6 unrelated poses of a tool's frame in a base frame.
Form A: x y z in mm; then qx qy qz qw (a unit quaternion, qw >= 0).
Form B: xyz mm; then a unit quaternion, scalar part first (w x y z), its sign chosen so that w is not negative. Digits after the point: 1 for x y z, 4 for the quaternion.
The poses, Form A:
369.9 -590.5 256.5 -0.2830 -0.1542 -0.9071 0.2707
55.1 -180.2 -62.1 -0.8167 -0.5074 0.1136 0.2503
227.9 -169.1 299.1 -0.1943 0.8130 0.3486 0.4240
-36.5 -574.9 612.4 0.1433 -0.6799 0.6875 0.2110
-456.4 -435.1 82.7 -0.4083 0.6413 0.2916 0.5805
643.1 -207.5 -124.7 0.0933 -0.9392 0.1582 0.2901
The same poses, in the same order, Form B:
369.9 -590.5 256.5 0.2707 -0.2830 -0.1542 -0.9071
55.1 -180.2 -62.1 0.2503 -0.8167 -0.5074 0.1136
227.9 -169.1 299.1 0.4240 -0.1943 0.8130 0.3486
-36.5 -574.9 612.4 0.2110 0.1433 -0.6799 0.6875
-456.4 -435.1 82.7 0.5805 -0.4083 0.6413 0.2916
643.1 -207.5 -124.7 0.2901 0.0933 -0.9392 0.1582

